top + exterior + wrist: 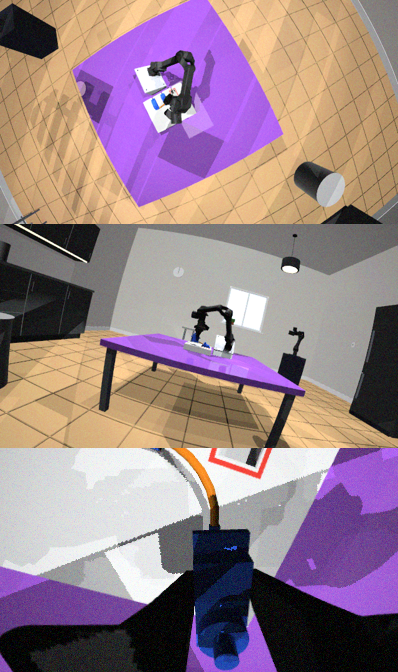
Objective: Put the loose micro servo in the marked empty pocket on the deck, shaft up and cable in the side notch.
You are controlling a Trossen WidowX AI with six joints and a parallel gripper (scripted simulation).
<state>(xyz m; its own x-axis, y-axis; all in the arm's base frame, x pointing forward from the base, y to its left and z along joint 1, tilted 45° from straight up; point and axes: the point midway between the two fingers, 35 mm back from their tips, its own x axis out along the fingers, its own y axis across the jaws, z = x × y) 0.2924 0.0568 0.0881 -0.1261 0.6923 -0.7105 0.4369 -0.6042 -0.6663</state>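
Now: gripper tip 100 mm above the white deck, 70 mm to the left of it and 20 mm short of it.
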